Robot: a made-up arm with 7 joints.
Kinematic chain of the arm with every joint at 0, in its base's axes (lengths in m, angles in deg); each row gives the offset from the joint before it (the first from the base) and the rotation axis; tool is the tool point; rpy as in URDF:
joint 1: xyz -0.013 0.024 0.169 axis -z
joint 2: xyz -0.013 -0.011 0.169 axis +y
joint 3: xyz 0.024 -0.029 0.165 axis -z
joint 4: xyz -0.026 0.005 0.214 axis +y
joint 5: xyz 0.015 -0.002 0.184 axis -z
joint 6: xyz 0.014 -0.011 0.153 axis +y
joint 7: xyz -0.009 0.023 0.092 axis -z
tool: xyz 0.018 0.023 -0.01 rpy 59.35 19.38 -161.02
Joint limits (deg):
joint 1: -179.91..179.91
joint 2: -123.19..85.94
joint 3: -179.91..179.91
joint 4: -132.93..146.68
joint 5: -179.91..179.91
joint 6: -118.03..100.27
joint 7: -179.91..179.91
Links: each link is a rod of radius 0.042 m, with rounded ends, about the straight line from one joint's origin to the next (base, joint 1, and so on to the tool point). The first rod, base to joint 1, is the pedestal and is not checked.
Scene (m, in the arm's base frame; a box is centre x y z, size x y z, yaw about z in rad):
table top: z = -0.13
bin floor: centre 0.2 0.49 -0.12 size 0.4 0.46 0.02 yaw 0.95
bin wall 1: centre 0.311 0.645 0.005 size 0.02 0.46 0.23 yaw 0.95
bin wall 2: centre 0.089 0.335 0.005 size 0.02 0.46 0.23 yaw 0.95
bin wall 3: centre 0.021 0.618 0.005 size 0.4 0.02 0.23 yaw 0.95
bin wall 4: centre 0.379 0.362 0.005 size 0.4 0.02 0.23 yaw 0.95
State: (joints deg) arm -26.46 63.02 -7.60 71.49 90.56 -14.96 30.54
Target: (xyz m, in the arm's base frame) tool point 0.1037 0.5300 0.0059
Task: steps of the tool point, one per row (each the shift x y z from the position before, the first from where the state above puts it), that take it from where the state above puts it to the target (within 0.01 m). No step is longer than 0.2 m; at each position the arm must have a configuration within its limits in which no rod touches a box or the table.
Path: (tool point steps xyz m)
1: -0.1162 0.1212 0.0058
2: -0.1432 0.0815 0.0151
3: -0.1566 0.0345 0.0231
4: 0.0052 0.0131 -0.1114
5: -0.0051 -0.0131 -0.1187

